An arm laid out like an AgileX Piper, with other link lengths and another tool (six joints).
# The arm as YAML. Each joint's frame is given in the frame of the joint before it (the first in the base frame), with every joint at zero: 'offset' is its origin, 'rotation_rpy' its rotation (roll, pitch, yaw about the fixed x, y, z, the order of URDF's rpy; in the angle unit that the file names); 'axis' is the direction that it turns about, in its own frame. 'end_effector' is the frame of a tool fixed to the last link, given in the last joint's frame.
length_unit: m
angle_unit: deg
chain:
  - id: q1
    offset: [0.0, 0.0, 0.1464]
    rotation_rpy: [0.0, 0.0, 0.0]
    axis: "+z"
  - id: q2
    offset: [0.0, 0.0, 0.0]
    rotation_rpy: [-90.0, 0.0, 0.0]
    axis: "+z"
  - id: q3
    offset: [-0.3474, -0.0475, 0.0]
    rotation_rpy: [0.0, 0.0, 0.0]
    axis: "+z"
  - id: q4
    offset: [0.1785, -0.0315, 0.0]
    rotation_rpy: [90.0, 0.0, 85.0]
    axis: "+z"
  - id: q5
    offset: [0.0, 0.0, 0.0]
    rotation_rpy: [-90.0, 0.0, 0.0]
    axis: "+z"
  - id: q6
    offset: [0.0, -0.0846, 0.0]
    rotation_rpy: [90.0, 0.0, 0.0]
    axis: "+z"
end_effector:
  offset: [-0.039, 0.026, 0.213]
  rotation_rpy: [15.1, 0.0, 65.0]
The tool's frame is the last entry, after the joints.
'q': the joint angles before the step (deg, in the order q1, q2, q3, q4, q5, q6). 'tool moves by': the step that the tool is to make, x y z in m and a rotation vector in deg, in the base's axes. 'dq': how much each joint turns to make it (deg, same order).
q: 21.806, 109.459, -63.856, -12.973, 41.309, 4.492
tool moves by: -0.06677, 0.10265, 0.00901, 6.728, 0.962, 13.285
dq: 13.531, -3.377, 4.802, 9.142, -4.341, -5.426
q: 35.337, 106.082, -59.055, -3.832, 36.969, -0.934
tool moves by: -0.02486, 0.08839, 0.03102, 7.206, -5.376, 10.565
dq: 10.523, -1.162, -2.653, 3.097, -4.993, -1.976
